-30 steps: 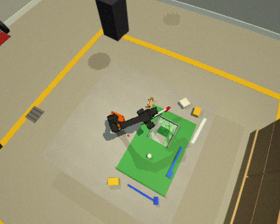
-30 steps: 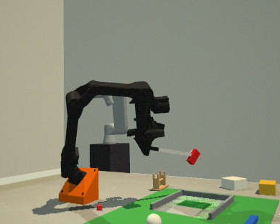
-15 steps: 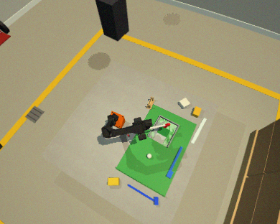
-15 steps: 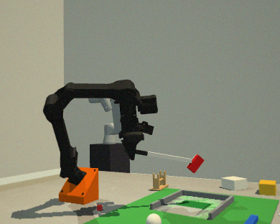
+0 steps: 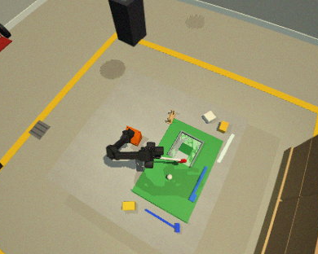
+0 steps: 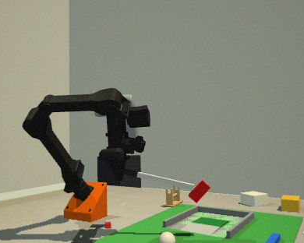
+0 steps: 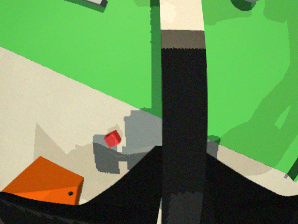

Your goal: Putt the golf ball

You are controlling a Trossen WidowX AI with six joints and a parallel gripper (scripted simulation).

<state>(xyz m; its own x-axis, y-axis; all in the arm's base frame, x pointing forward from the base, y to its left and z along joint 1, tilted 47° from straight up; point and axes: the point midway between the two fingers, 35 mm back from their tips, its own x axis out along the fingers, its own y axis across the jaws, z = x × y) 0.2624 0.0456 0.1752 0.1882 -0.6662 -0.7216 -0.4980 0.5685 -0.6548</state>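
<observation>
The small red cube lies 90 mm behind my gripper tip, 40 mm to the left of it and 150 mm below it. From my gripper tip the other things lie so: red putter 110 mm ahead, 70 mm to the left; green mat 190 mm ahead, 110 mm to the left, 160 mm below; white golf ball 180 mm ahead, 20 mm to the right, 140 mm below.
</observation>
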